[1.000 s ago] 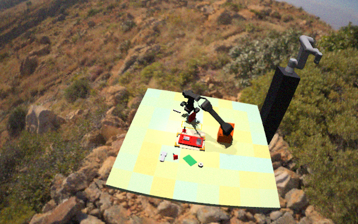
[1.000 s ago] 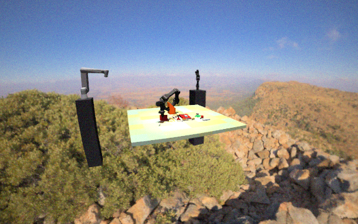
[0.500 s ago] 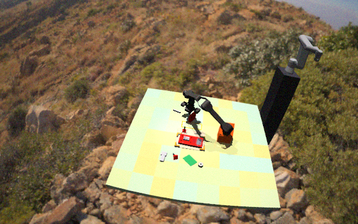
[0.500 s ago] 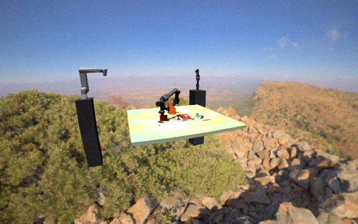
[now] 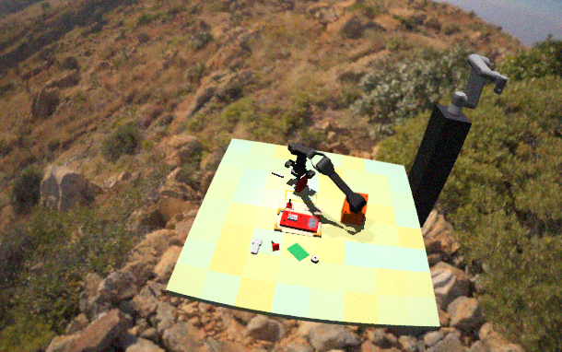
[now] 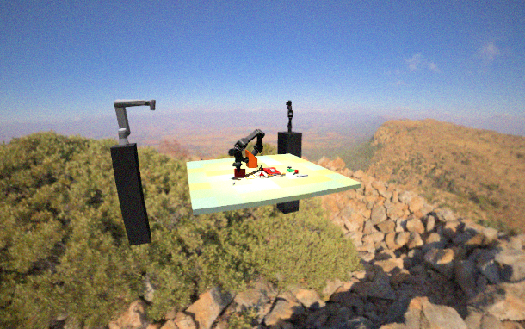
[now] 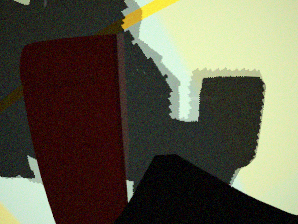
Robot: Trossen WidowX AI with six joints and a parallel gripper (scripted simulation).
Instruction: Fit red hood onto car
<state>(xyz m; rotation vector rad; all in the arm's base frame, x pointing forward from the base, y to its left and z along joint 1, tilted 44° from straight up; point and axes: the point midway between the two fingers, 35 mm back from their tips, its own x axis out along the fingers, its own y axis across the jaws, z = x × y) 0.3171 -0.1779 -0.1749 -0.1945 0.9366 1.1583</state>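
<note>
Right now my gripper tip is 20 mm past the red hood, 20 mm to the right of it and 10 mm above it. From my gripper tip the other things lie so: white piece (190 mm ahead, 500 mm to the left, 40 mm below); white wheel (100 mm behind, 550 mm to the left, 40 mm below); green flat tile (20 mm behind, 510 mm to the left, 50 mm below).
</note>
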